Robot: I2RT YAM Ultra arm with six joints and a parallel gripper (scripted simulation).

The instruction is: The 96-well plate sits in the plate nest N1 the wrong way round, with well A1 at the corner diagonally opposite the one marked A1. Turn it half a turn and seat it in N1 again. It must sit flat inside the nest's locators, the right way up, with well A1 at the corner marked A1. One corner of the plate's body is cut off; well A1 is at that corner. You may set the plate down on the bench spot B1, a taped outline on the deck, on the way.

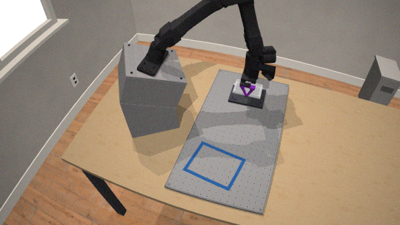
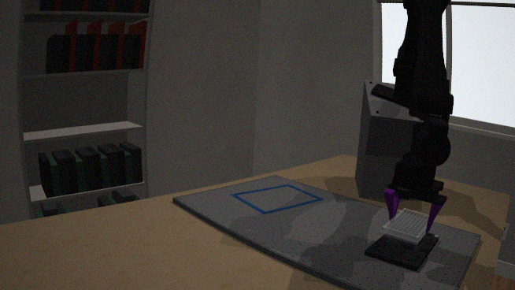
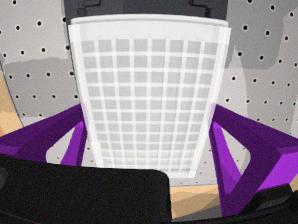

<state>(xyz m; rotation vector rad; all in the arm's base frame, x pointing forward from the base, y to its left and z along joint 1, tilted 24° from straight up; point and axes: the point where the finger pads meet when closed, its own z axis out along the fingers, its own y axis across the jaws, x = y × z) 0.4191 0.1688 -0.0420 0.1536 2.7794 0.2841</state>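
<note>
Right now my hand is 50 mm above the dark plate nest N1. Round my hand: light mark (70 mm behind, 60 mm to the left, 40 mm below); white 96-well plate (right at my hand).
</note>
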